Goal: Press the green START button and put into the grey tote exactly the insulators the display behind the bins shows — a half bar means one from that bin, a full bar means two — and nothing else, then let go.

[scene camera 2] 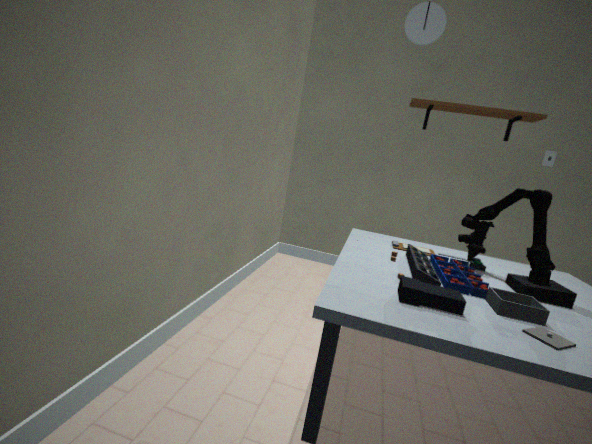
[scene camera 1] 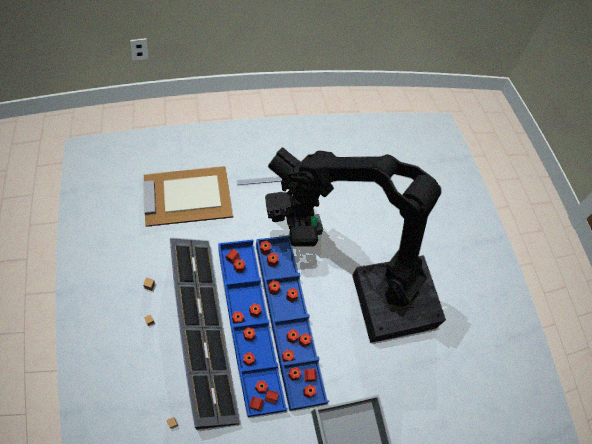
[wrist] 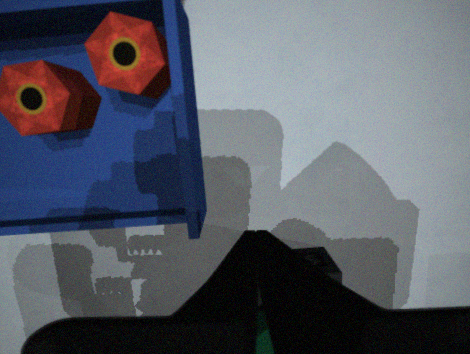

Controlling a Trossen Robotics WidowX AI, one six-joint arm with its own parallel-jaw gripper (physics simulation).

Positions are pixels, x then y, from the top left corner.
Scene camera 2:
dark rectangular block: 411, 291
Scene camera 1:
my gripper: 290, 227
dark display panel: 210, 422
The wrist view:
my gripper: 255, 241
